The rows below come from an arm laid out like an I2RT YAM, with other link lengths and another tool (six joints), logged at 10 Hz.
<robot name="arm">
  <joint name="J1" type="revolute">
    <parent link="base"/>
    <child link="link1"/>
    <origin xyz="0 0 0.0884"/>
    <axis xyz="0 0 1"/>
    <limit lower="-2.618" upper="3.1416"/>
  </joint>
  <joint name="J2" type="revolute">
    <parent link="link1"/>
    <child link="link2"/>
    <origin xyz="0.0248 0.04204 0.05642"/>
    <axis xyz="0 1 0"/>
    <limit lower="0" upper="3.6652"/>
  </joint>
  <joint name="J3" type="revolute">
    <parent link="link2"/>
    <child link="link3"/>
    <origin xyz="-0.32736 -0.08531 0"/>
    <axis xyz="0 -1 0"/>
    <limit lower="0" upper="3.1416"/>
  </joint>
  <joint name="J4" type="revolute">
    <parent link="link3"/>
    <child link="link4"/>
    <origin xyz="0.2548 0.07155 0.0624"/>
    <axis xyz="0 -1 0"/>
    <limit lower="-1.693" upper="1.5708"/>
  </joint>
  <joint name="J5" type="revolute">
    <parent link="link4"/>
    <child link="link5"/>
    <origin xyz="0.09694 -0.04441 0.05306"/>
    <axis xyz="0 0 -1"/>
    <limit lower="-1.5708" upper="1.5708"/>
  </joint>
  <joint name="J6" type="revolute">
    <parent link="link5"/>
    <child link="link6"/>
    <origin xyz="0.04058 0 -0.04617"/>
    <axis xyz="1 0 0"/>
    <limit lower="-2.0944" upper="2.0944"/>
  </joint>
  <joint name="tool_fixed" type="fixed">
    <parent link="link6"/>
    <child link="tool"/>
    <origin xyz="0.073 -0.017 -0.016" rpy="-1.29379 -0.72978 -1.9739"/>
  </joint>
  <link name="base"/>
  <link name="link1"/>
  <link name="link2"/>
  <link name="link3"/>
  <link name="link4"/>
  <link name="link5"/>
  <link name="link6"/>
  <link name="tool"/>
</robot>
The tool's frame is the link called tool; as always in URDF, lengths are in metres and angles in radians.
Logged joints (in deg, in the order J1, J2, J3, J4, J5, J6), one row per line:
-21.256 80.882 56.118 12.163 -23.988 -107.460
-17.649 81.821 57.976 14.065 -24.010 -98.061
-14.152 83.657 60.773 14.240 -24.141 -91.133
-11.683 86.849 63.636 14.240 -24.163 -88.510
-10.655 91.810 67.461 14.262 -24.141 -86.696
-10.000 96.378 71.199 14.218 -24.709 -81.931
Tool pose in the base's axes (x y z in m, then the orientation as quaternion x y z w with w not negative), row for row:
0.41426 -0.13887 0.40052 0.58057 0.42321 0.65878 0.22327
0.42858 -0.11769 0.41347 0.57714 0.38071 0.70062 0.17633
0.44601 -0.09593 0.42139 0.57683 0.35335 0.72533 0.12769
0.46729 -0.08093 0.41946 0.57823 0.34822 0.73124 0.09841
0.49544 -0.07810 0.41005 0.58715 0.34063 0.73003 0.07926
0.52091 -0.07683 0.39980 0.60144 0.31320 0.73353 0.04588
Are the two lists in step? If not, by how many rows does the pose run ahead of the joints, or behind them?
They are in step.
